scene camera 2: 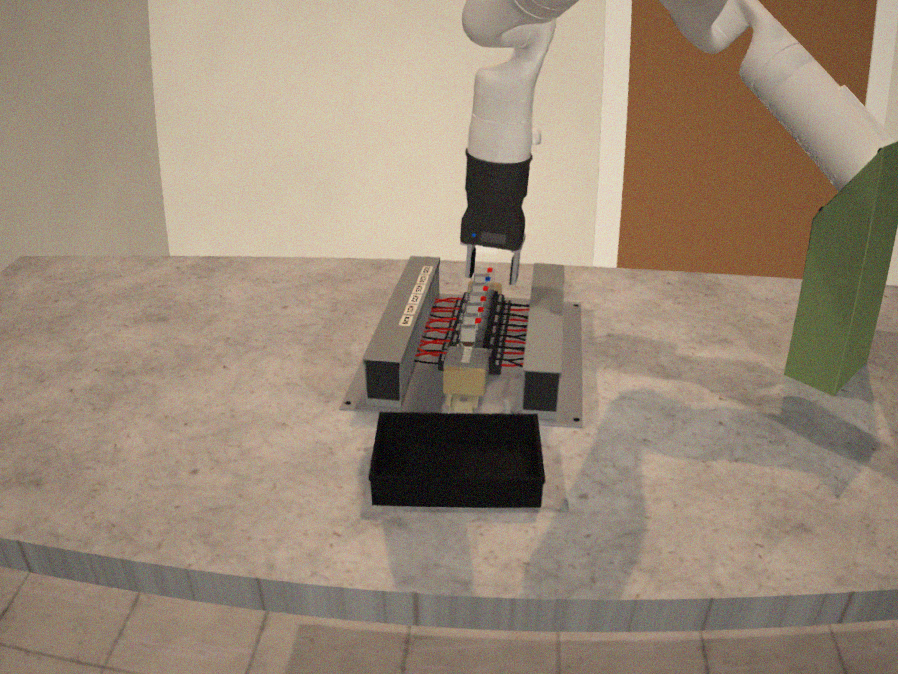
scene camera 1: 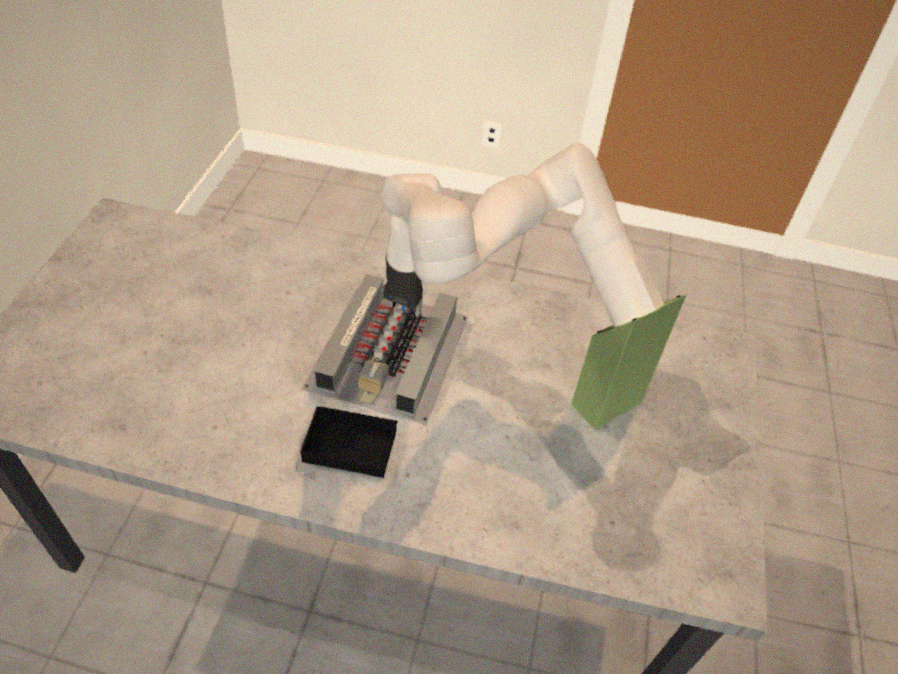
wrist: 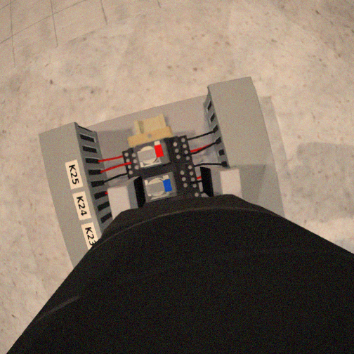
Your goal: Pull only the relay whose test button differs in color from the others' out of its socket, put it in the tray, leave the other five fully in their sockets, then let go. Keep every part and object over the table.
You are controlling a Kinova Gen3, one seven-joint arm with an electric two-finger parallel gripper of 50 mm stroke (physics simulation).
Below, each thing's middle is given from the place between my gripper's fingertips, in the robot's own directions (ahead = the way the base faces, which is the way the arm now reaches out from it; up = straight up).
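My hand is 70 mm to the right of the grey base plate (scene camera 2: 425, 394), 20 mm short of it and 70 mm above it. Then there's the beige end block (scene camera 2: 455, 380), which is 180 mm to the left of my hand, 40 mm ahead of it and 40 mm below it. Going by their middles, the grey base plate is the nearest to my hand of the things named here.
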